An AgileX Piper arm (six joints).
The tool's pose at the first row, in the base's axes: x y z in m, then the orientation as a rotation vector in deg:
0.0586, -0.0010, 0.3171, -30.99, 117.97, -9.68
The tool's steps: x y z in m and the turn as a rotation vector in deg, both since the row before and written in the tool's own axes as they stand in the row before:
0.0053, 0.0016, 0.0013, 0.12, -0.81, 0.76
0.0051, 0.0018, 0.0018, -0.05, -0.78, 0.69
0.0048, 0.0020, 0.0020, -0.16, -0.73, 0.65
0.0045, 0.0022, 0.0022, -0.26, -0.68, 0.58
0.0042, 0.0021, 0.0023, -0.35, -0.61, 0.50
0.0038, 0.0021, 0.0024, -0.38, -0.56, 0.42
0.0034, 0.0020, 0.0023, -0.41, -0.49, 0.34
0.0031, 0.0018, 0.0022, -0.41, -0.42, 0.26
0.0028, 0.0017, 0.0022, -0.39, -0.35, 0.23
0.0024, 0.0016, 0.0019, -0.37, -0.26, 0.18
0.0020, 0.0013, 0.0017, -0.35, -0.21, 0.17
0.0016, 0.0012, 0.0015, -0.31, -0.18, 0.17
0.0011, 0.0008, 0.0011, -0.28, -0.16, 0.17
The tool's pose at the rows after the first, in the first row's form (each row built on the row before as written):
0.0569, -0.0018, 0.3117, -30.12, 117.34, -9.11
0.0557, -0.0022, 0.3061, -29.43, 116.75, -8.42
0.0548, -0.0022, 0.3006, -28.85, 116.21, -7.66
0.0542, -0.0018, 0.2952, -28.40, 115.72, -6.86
0.0539, -0.0013, 0.2900, -28.09, 115.29, -6.04
0.0538, -0.0005, 0.2851, -27.89, 114.89, -5.25
0.0539, 0.0004, 0.2806, -27.79, 114.54, -4.50
0.0541, 0.0012, 0.2765, -27.77, 114.24, -3.82
0.0544, 0.0021, 0.2727, -27.77, 114.00, -3.20
0.0547, 0.0030, 0.2694, -27.81, 113.83, -2.66
0.0550, 0.0038, 0.2666, -27.85, 113.70, -2.15
0.0553, 0.0046, 0.2643, -27.87, 113.60, -1.69
0.0556, 0.0052, 0.2627, -27.87, 113.51, -1.27

